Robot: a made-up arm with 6 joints.
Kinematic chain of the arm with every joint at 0, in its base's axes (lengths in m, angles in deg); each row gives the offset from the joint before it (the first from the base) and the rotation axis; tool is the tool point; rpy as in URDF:
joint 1: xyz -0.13 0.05 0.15 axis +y
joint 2: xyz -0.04 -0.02 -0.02 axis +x
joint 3: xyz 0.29 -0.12 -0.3 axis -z
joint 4: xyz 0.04 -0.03 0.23 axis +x
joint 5: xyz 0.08 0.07 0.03 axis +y
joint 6: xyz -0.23 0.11 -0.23 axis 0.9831 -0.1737 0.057
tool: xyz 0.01 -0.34 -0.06 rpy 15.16 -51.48 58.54
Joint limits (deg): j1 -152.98..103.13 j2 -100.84..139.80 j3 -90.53..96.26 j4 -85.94..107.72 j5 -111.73..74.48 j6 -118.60..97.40
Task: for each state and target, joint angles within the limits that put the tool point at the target. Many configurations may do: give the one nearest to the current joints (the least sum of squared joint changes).
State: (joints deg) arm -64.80 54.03 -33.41 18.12 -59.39 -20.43
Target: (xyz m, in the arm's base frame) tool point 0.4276 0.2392 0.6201
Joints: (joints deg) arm -66.34 52.31 -23.09 6.66 -74.72 5.93
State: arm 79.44 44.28 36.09 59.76 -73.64 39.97
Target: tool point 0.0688 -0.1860 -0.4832
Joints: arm 37.56 6.20 49.46 63.62 -70.52 -4.88
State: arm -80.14 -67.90 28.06 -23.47 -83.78 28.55
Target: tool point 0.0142 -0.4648 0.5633
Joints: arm -55.16 -52.27 17.02 -7.67 -68.73 -10.83
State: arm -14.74 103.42 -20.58 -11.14 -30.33 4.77
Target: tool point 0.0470 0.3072 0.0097
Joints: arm -17.37 118.50 10.20 -3.40 -7.03 -31.72
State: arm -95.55 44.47 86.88 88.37 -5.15 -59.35
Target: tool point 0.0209 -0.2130 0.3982
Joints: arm -124.58 44.01 34.45 90.43 38.19 -82.07
